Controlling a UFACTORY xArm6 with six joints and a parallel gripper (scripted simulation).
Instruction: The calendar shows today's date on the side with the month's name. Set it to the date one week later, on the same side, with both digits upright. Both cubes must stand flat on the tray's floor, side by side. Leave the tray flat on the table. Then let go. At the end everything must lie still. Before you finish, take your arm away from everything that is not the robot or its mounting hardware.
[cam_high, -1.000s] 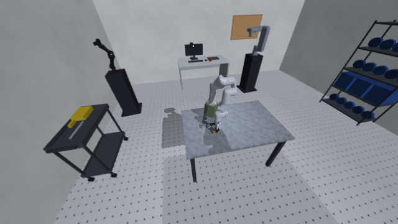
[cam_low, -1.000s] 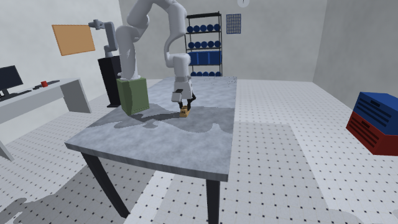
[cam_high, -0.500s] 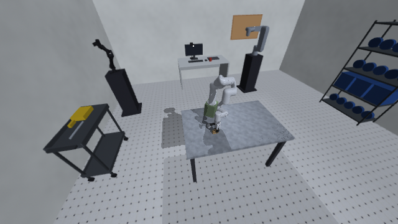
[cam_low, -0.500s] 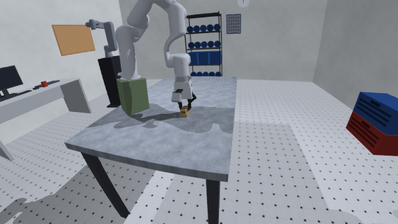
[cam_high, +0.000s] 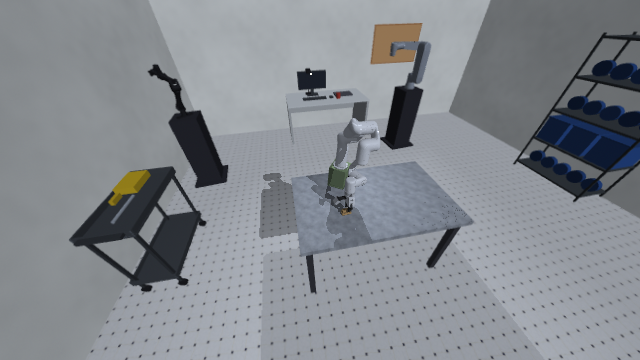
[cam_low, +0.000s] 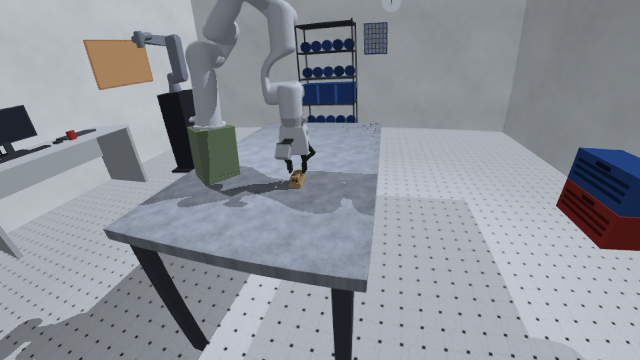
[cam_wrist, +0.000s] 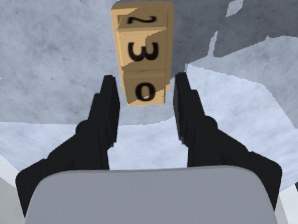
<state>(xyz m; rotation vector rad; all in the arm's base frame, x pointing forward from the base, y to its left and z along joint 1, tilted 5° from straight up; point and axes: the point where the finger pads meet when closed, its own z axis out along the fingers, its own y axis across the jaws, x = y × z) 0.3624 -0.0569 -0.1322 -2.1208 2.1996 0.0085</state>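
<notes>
Now: hand 20 mm to the left of the tray and 50 mm above it.
</notes>
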